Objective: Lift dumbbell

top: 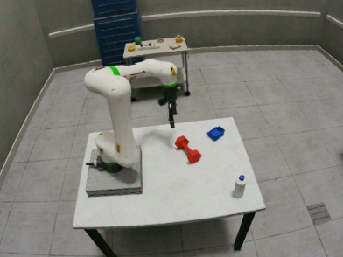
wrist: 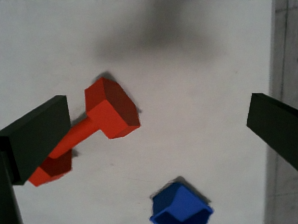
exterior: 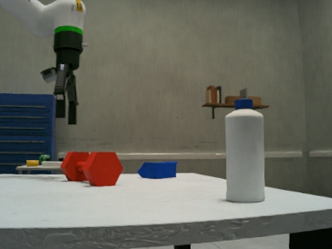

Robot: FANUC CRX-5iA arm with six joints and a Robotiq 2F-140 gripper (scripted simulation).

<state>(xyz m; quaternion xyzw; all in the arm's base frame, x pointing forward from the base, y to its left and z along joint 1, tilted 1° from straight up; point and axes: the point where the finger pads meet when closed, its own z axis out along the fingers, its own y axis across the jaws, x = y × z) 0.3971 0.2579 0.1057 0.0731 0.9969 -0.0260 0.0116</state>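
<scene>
Right now the red dumbbell is 14 cm to the right of my hand, 14 cm below it and 8 cm ahead of it. Also, from my hand: small blue bin (29 cm ahead, 16 cm below, 1 cm to the left).
</scene>
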